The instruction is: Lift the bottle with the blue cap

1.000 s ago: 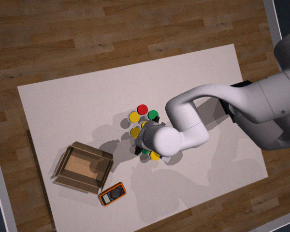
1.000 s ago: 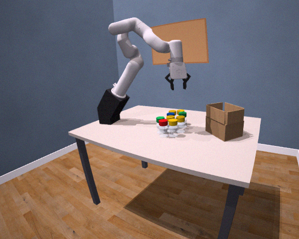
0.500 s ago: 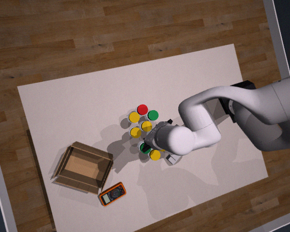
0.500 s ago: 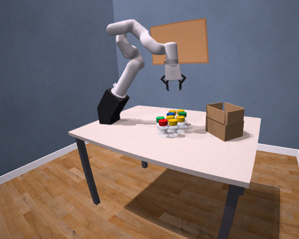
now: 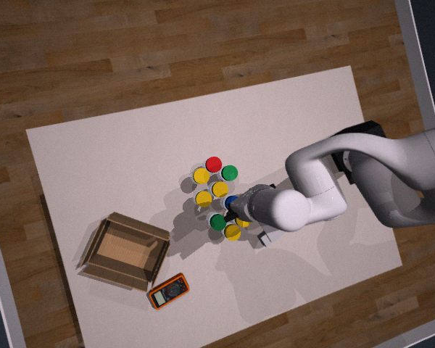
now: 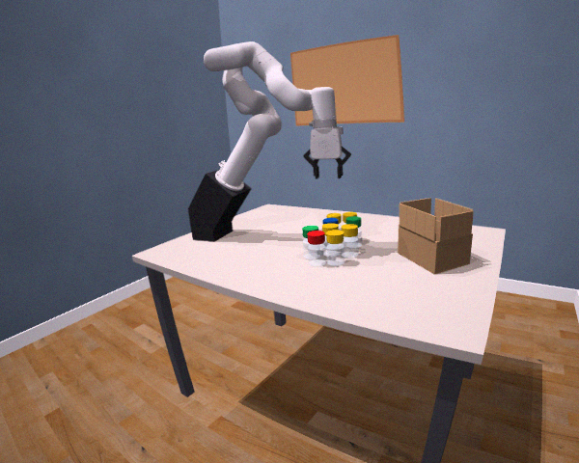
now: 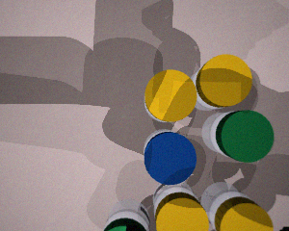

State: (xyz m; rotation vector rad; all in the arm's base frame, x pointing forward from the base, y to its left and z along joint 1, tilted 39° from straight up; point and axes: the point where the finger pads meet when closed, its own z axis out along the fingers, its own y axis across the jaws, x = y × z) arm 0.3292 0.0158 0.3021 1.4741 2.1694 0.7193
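My gripper is now 220 mm above the blue-capped bottle, 20 mm to the right of it and 20 mm past it. From my hand the other things lie so: red-capped bottle 220 mm below, 120 mm to the right, 30 mm ahead; cardboard box 330 mm ahead, 200 mm below, 120 mm to the left.
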